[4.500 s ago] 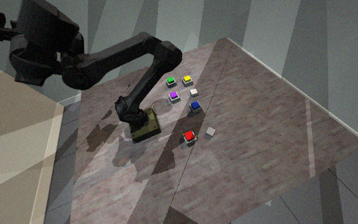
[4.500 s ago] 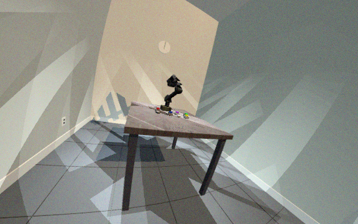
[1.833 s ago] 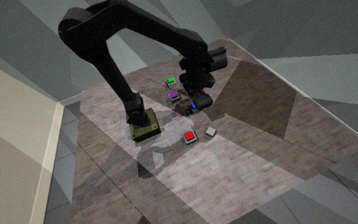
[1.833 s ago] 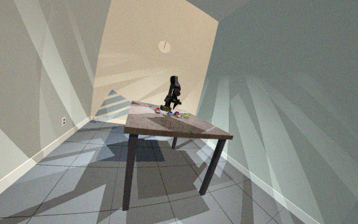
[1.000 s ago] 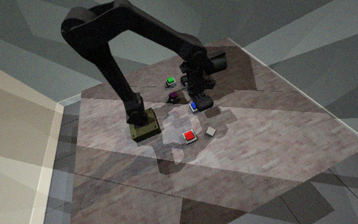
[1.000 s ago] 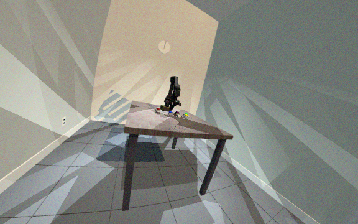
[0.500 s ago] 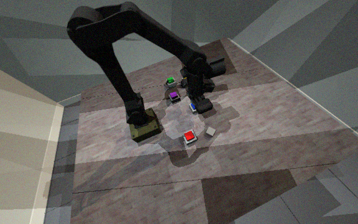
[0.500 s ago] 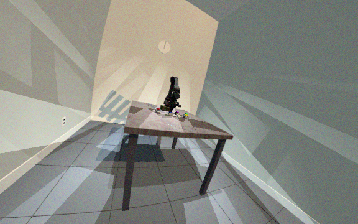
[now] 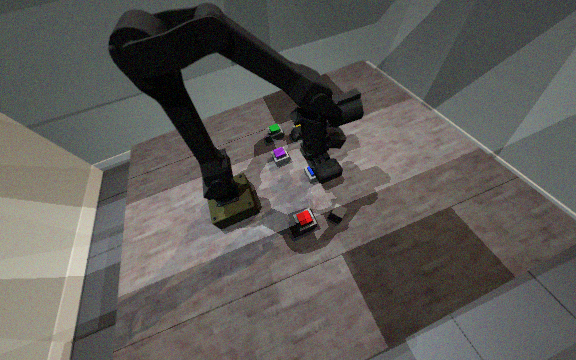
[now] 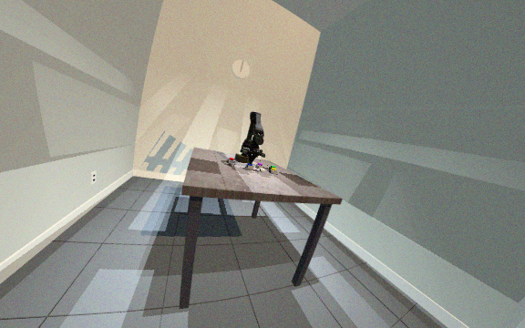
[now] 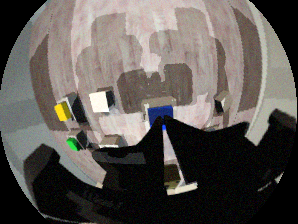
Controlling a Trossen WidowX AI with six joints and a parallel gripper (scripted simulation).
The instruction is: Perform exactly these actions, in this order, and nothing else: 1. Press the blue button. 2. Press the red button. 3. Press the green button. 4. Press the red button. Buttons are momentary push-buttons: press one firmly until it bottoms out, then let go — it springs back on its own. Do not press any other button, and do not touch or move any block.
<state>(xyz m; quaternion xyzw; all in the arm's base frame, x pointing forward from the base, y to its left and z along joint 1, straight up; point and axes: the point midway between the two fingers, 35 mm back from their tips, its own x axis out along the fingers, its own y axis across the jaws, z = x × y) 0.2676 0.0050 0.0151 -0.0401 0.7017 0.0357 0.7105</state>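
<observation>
Right now the blue button is 10 mm below my gripper tip. Round my gripper tip: purple button 100 mm to the left, 90 mm behind; grey block 140 mm to the right, 20 mm below, 20 mm ahead; white block 100 mm to the left, 20 mm below, 20 mm ahead.
</observation>
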